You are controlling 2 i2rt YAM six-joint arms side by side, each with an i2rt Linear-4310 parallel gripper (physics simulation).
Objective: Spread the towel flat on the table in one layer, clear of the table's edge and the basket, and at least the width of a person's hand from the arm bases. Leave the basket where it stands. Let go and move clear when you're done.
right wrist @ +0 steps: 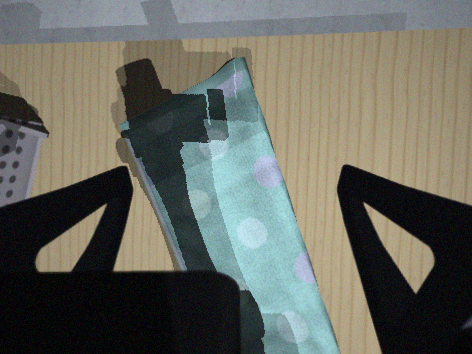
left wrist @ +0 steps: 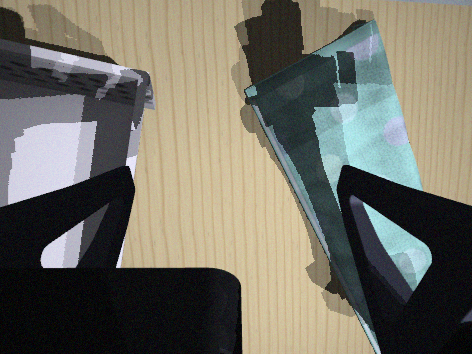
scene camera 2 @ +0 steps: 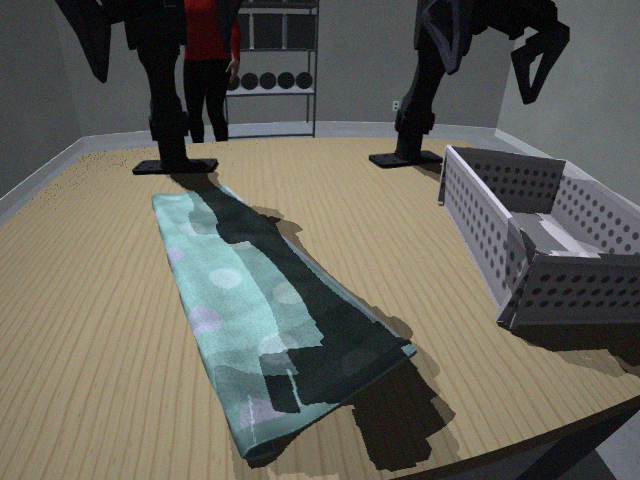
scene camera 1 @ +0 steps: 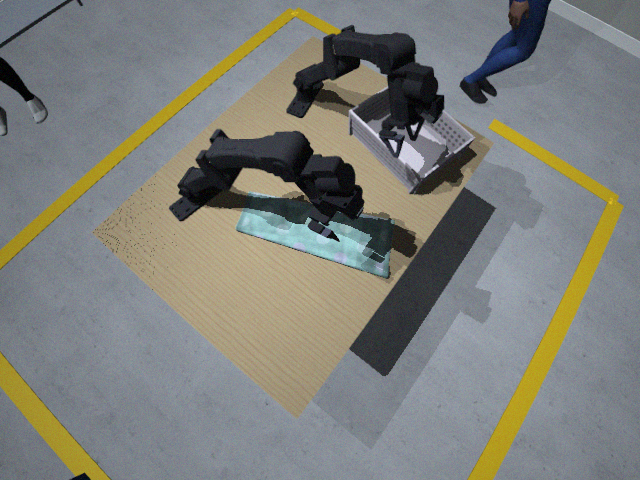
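The mint towel with pale and lilac dots [scene camera 1: 281, 229] [scene camera 2: 227, 310] [left wrist: 370, 125] [right wrist: 250, 200] lies as a long narrow strip. A thin pale layer shows along one long edge, and its near end in scene camera 2 looks layered, one corner slightly raised. Arm shadows cover part of it. My right gripper [scene camera 2: 165, 67] [right wrist: 235, 177] is open and empty above the towel. My left gripper [scene camera 1: 405, 146] [scene camera 2: 490, 87] [left wrist: 235, 177] is open and empty, above the basket in scene camera 1. The light grey basket [scene camera 1: 382, 160] [scene camera 2: 578, 289] [right wrist: 20, 165] stands upright, apart from the towel.
The wooden table [scene camera 1: 232, 310] [scene camera 2: 103, 289] has an edge near the towel's far-from-bases end. The right arm's base [scene camera 1: 183, 207] [scene camera 2: 175, 166] stands close to the towel's other end. The left arm's base [scene camera 1: 302, 105] [scene camera 2: 405, 159] stands behind the basket. People stand beyond the table.
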